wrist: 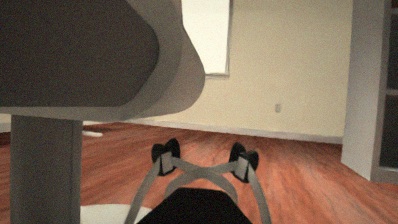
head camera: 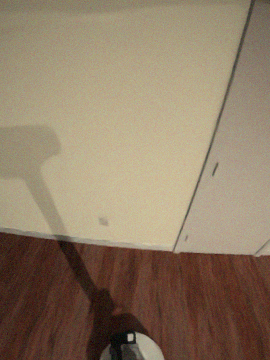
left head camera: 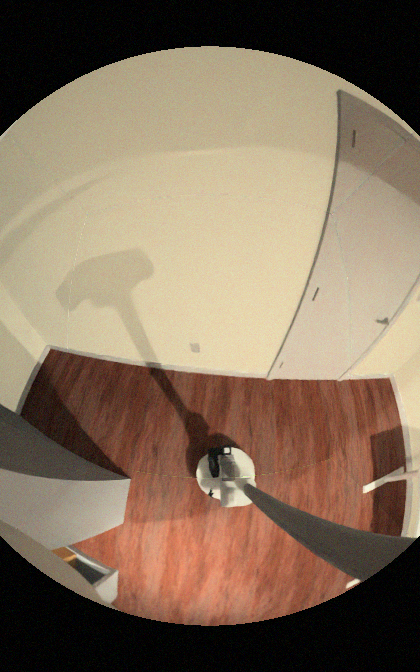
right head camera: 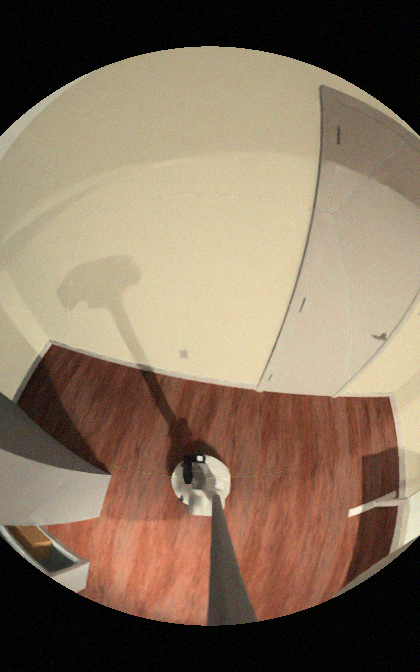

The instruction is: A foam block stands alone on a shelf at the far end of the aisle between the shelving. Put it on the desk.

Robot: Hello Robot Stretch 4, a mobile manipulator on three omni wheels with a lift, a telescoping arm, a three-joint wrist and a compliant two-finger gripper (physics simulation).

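Places are measured from the robot's base along level axes (x ahead, y left, z up), in centimetres.
Pixels of known places: gripper, fingertip midpoint: (wrist: pixel 205 152).
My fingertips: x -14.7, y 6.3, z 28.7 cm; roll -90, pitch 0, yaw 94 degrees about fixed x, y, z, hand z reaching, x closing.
Note:
Behind a point stands the place of what it marks.
My gripper (wrist: pixel 205 152) @(x -14.7, y 6.3, z 28.7 cm) is open and empty in the wrist view, its two black fingertips apart above the floor. A white foot and leg of the desk (left head camera: pixel 382 480) (right head camera: pixel 372 505) show at the right in the left and right head views. The foam block cannot be made out in these views. A shelving unit's pale side panel (left head camera: pixel 65 507) (right head camera: pixel 55 495) stands at the left in both side head views. In the wrist view a shelving unit (wrist: pixel 361 100) @(x -135.5, y 97.6, z 44.6 cm) stands at the right.
A cream wall (head camera: pixel 125 110) @(x 90.9, y -2.0, z 128.6 cm) and a closed pale door (head camera: pixel 232 165) @(x 79.2, y -62.0, z 102.5 cm) (left head camera: pixel 350 250) (right head camera: pixel 340 250) are in front. A second shelf unit (left head camera: pixel 107 586) (right head camera: pixel 72 575) at the lower left holds an orange-brown box (right head camera: pixel 35 541). A bright window (wrist: pixel 207 37) @(x -293.9, y -23.9, z 133.0 cm) shows in the wrist view.

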